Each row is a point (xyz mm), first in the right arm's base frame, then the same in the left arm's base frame.
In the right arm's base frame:
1: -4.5 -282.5 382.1
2: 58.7 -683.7 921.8
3: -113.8 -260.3 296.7
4: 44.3 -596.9 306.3
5: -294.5 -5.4 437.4
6: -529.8 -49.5 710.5
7: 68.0 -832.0 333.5
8: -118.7 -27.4 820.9
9: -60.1 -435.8 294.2
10: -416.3 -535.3 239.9
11: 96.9 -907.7 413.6
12: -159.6 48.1 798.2
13: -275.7 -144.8 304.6
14: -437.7 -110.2 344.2
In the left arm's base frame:
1: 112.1 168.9 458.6
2: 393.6 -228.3 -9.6
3: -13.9 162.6 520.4
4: 6.6 229.6 155.0
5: 24.4 -38.8 794.9
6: 25.1 -401.8 782.4
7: -26.5 204.0 -79.1
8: 391.7 -211.4 677.4
9: -28.3 184.2 338.7
10: -342.0 -18.8 347.7
11: 24.3 156.5 -169.3
12: 369.9 -214.7 763.5
13: -89.1 60.3 673.6
14: -166.9 -72.9 745.8

